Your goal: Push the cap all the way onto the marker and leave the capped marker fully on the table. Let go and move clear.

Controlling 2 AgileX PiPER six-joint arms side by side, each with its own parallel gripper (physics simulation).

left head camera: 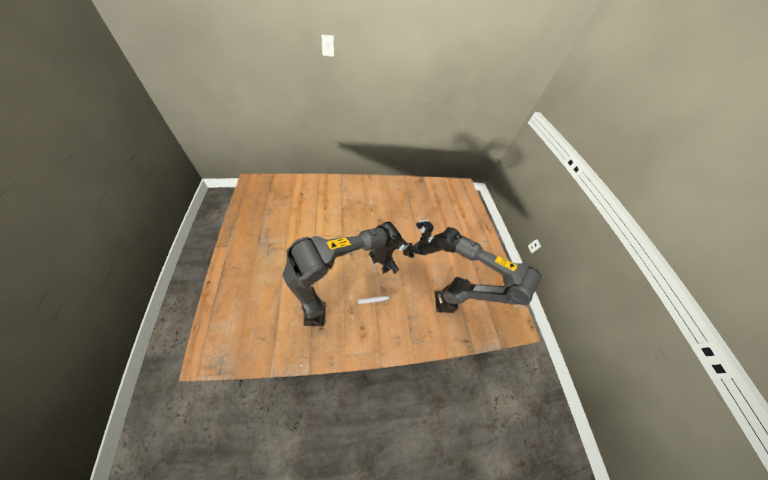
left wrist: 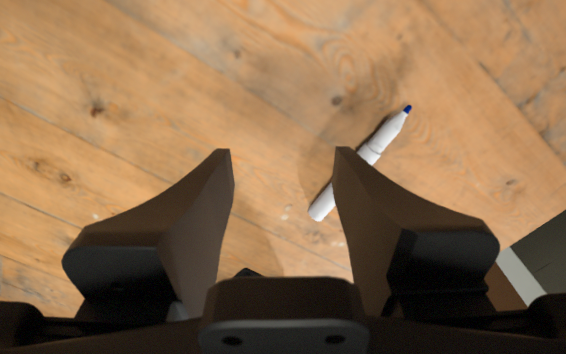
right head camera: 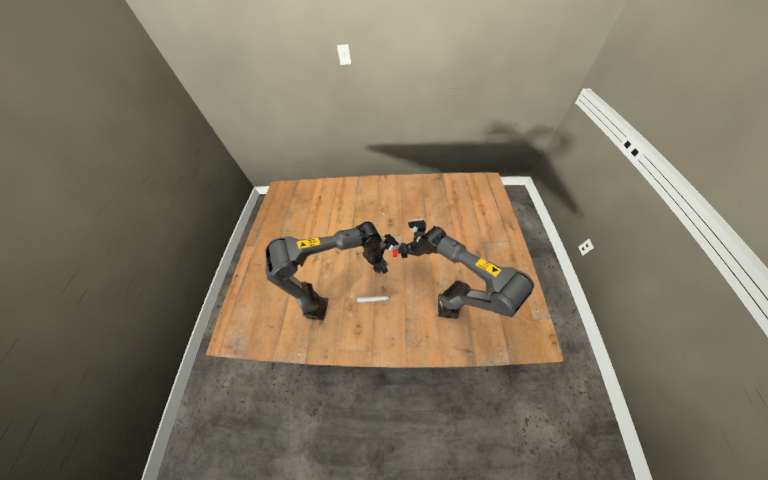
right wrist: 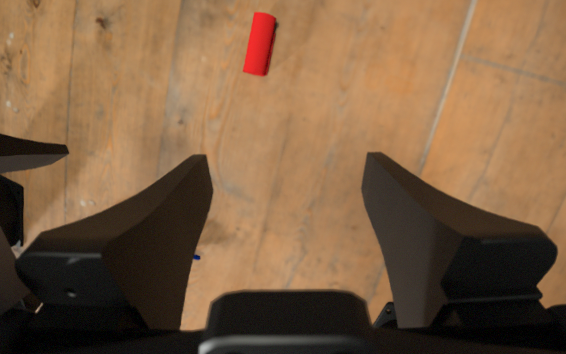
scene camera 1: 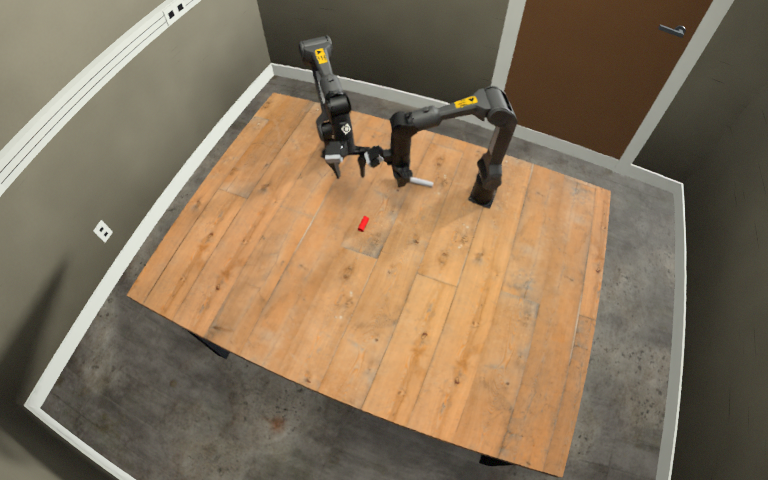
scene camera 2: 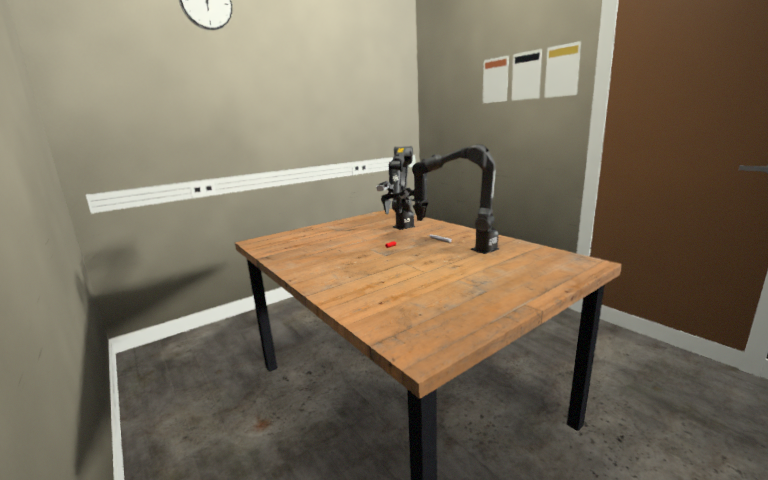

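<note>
The white marker [left head camera: 373, 300] [right head camera: 372, 298] [scene camera 1: 421, 182] [scene camera 2: 440, 238] [left wrist: 388, 134] lies flat on the table, its blue tip bare. The red cap [right head camera: 394, 253] [scene camera 1: 363, 223] [scene camera 2: 390, 244] [right wrist: 259, 44] lies on its side on the table, apart from the marker; it is hidden in the left head camera. My left gripper [scene camera 1: 400, 184] [scene camera 2: 420, 216] [left wrist: 282, 166] is open and empty, above the table; one finger partly covers the marker in its wrist view. My right gripper [scene camera 1: 350, 174] [right wrist: 286, 172] is open and empty, above the table, with the cap beyond its fingertips in its wrist view.
Both arms reach over the wooden table [left head camera: 254, 339] [scene camera 1: 481, 367] [scene camera 2: 481, 305], and their grippers are close together. Part of the left gripper shows at the left edge of the right wrist view. Walls stand around the table.
</note>
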